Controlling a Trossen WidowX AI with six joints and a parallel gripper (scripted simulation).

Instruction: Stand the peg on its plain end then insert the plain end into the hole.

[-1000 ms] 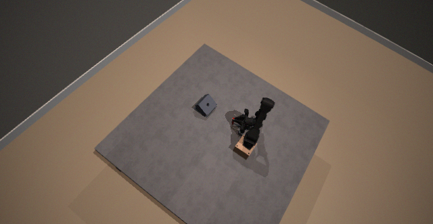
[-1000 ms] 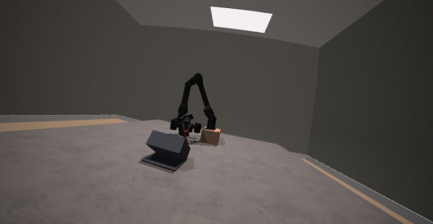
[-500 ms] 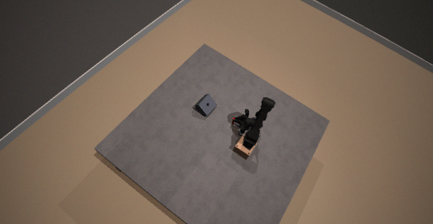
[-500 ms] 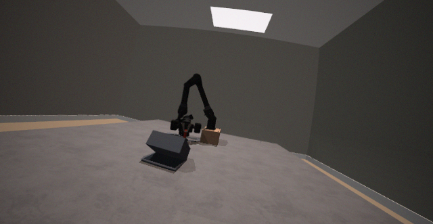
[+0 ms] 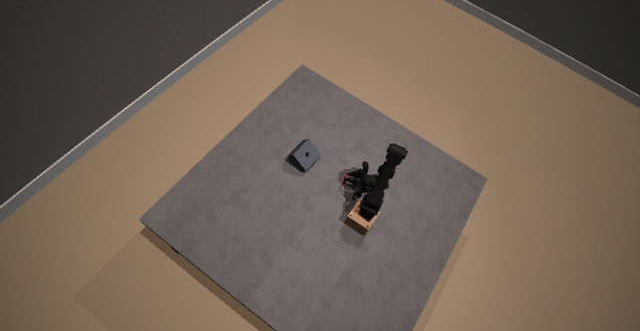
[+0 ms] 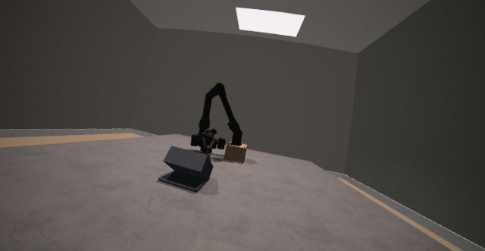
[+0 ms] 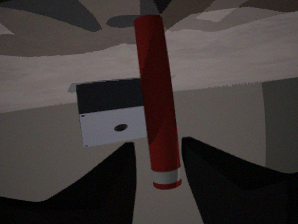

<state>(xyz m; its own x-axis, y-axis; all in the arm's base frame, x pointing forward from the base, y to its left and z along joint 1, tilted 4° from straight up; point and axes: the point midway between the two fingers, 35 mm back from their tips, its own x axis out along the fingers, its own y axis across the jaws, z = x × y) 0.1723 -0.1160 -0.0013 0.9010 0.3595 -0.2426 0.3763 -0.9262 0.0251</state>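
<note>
My gripper tip is 1 cm past the peg and 1 cm above it. Round my gripper tip: sloped panel (24 cm ahead, 4 cm to the left, 1 cm below).
</note>
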